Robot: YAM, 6 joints.
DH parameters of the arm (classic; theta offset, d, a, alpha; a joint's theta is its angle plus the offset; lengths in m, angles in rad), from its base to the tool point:
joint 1: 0 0.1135 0.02 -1.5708
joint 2: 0 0 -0.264 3.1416
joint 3: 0.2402 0 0.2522 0
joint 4: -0.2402 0 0.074 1.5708
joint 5: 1.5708 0 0 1.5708
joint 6: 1.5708 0.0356 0 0
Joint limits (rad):
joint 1: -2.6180..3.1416
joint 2: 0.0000..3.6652
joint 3: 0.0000..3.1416
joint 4: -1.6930..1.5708
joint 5: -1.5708..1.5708
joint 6: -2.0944..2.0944
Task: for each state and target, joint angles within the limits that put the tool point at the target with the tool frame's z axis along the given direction. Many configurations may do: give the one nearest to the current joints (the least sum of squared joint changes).
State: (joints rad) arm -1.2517 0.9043 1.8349 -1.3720 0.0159 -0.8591
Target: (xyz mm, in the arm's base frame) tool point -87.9 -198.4 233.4 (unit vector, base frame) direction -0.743 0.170 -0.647
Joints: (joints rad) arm -1.8627 1.3363 0.9366 -1.0923 0.8643 -0.8591
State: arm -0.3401 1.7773 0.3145 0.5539 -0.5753 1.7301
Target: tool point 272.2 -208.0 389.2 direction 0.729 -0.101 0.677
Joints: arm -0.6928 1.5957 1.0880 1.3327 -0.3984 1.7301
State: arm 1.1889 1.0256 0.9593 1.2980 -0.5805 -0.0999
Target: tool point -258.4 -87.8 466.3 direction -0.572 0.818 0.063
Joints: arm 0.4566 0.2797 1.4632 1.5669 -1.4048 -0.0999
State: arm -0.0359 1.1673 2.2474 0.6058 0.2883 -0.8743
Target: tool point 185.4 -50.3 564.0 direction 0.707 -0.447 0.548
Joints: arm -0.2114 1.1084 1.5168 0.2009 0.2929 -0.8743
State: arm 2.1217 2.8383 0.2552 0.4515 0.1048 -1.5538
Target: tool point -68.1 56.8 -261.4 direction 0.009 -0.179 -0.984
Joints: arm 2.3961 3.4470 0.9011 0.8457 -0.1257 -1.5538
